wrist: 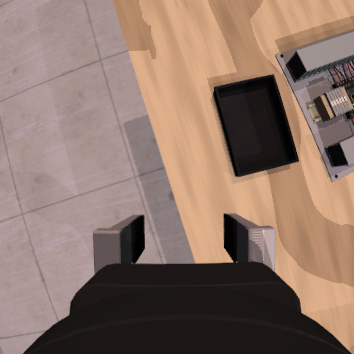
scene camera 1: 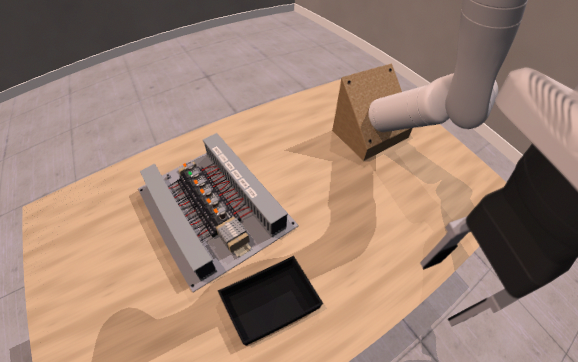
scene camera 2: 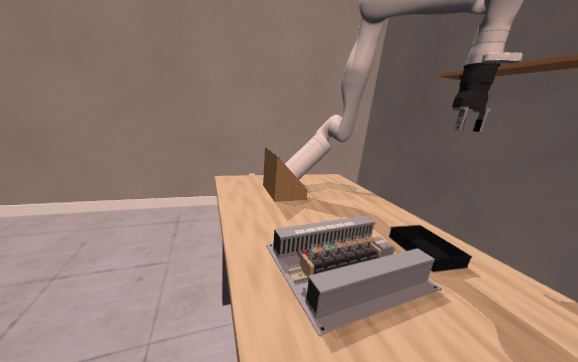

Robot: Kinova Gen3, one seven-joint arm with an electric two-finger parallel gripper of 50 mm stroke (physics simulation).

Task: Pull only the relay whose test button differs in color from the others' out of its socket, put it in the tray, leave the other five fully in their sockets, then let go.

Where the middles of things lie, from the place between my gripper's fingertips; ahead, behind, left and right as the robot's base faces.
Scene:
My hand is 11 cm short of the black tray (scene camera 1: 262, 305), 15 cm to the left of it and 33 cm above it. Round my hand: panel plate (scene camera 1: 223, 260): 16 cm ahead, 41 cm to the right, 33 cm below.

